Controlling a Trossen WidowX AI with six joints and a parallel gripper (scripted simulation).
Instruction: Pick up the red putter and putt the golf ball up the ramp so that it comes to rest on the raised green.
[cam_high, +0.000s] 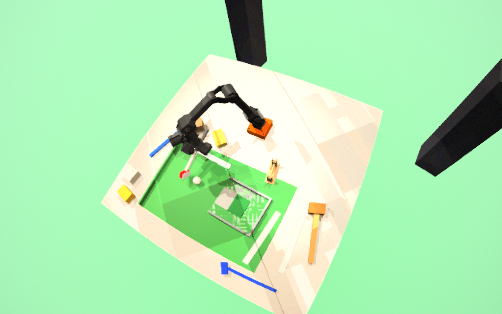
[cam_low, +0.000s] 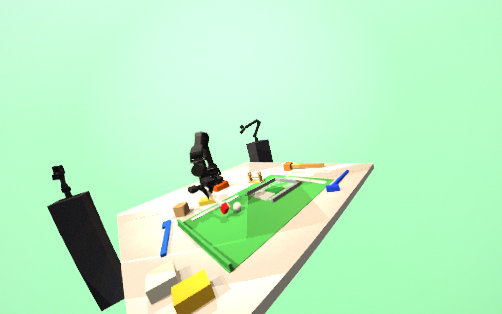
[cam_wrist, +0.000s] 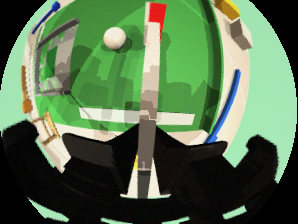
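My gripper tip is now 140 mm short of the white golf ball, 80 mm to the right of it and 40 mm above it. From my gripper tip the other things lie so: tan block: 140 mm to the right, 130 mm behind, 40 mm below; green mat: 200 mm to the left, 160 mm ahead, 70 mm below.
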